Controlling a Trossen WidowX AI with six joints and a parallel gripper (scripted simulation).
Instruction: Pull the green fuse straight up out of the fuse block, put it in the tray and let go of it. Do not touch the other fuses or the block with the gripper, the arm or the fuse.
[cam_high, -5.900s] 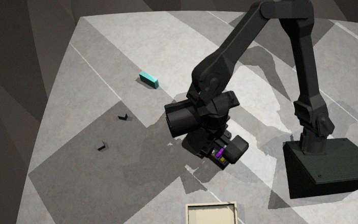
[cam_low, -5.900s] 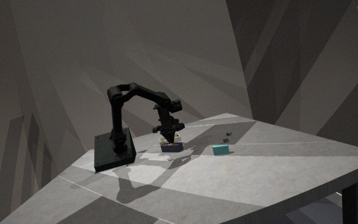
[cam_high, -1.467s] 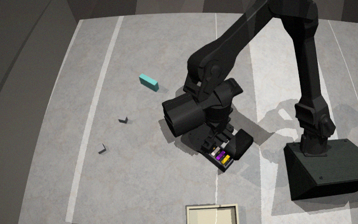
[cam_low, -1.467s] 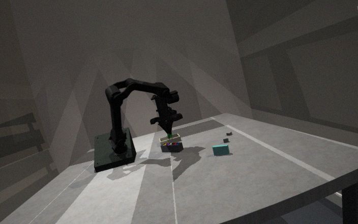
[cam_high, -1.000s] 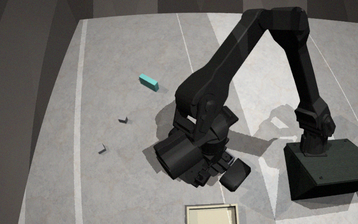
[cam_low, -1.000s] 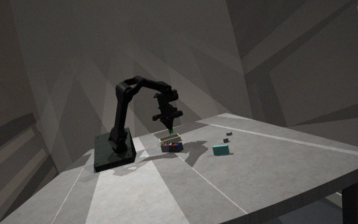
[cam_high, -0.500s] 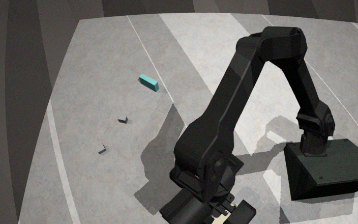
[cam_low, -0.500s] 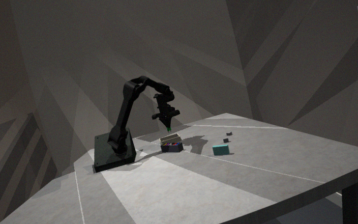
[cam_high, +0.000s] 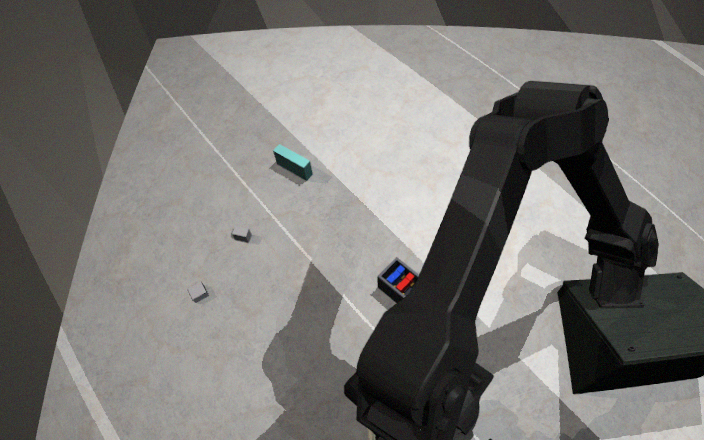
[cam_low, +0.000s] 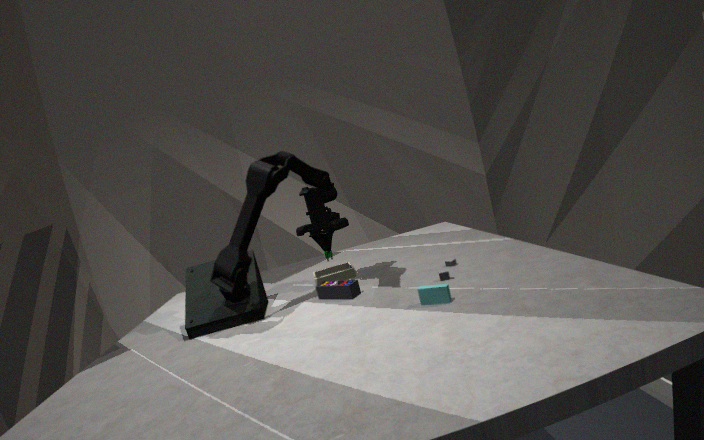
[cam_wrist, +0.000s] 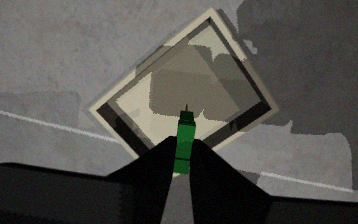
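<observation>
The green fuse lies 10 mm below my gripper tip. Also, from my gripper tip: purple fuse (10 mm behind, 190 mm to the right, 70 mm below); then yellow fuse (20 mm behind, 180 mm to the right, 70 mm below); then cream tray (90 mm below).
</observation>
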